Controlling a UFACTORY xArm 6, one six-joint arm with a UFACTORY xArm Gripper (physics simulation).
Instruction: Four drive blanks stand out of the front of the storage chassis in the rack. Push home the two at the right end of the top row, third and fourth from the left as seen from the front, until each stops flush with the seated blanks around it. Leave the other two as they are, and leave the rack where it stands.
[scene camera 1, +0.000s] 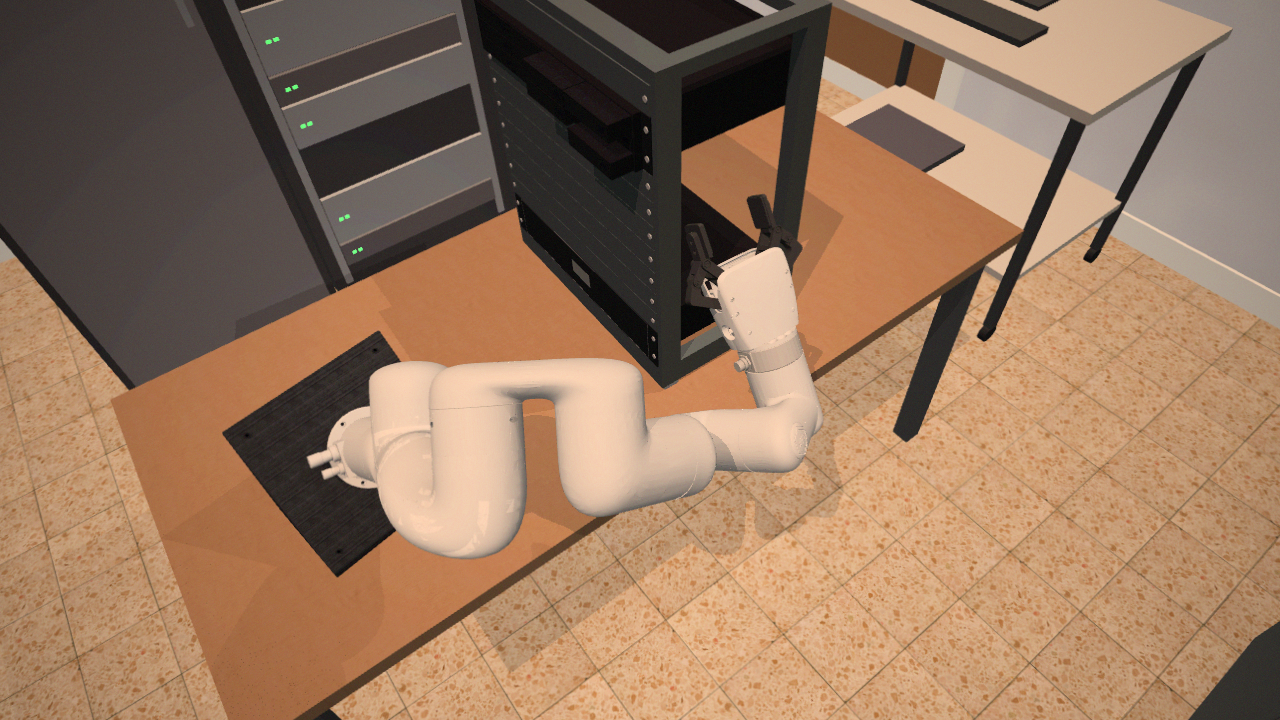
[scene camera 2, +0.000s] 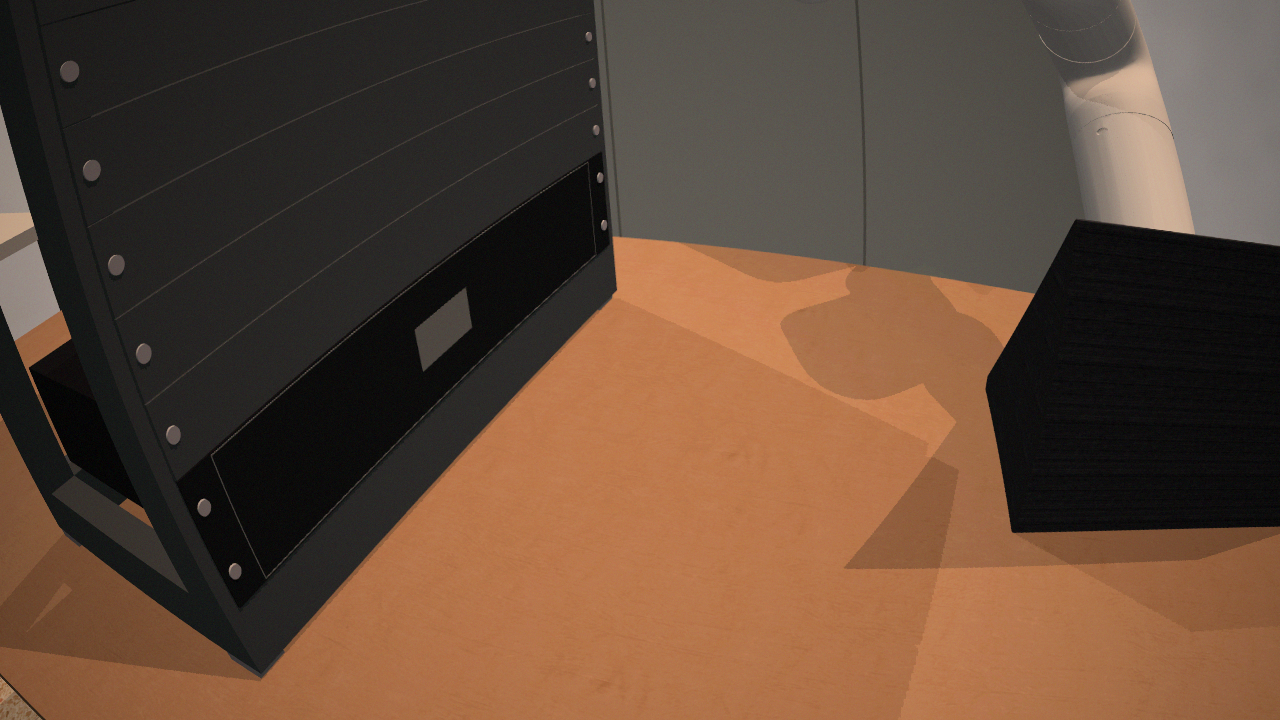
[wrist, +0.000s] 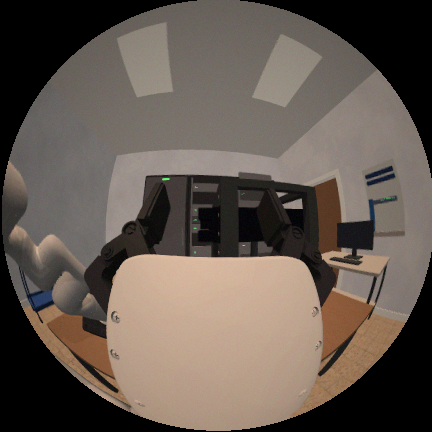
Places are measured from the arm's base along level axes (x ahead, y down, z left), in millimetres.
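Where they show: gripper, fingertip midpoint: (scene camera 1: 724, 209) (wrist: 214, 196); arm's base at its link origin: (scene camera 2: 1153, 328).
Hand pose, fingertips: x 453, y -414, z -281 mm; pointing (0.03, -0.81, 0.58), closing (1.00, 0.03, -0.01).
Note:
Each offset is from my fingertips to the centre of the thing. Level surfaces: height alone.
The dark open-frame rack (scene camera 1: 666, 223) (scene camera 2: 429, 454) (wrist: 229, 220) stands upright on the table. Dark drive blanks stand out of its front near the top. The upper row's blanks @[dz +254, dx +32, dy -9 mm] (scene camera 1: 595, 102) (wrist: 209, 216) form a ledge; a lower blank @[dz +254, dx +32, dy +48 mm] (scene camera 1: 601, 150) (wrist: 208, 235) stands out below it. Their separate edges are too dark to count. The blanks do not show in scene camera 2's view. My gripper (scene camera 1: 727, 219) (wrist: 214, 196) is open and empty. It is beside the rack's right side in scene camera 1's view, away from the blanks, with the rack ahead of it in the wrist view.
The arm's black base plate (scene camera 1: 295, 447) is on the wooden table @[dy +521 mm] (scene camera 1: 447, 308) (scene camera 2: 671, 492). A server cabinet (scene camera 1: 393, 163) stands behind the table. A pale side table (scene camera 1: 1109, 53) is at the back right. The rack's near front post stands between my gripper and the blanks.

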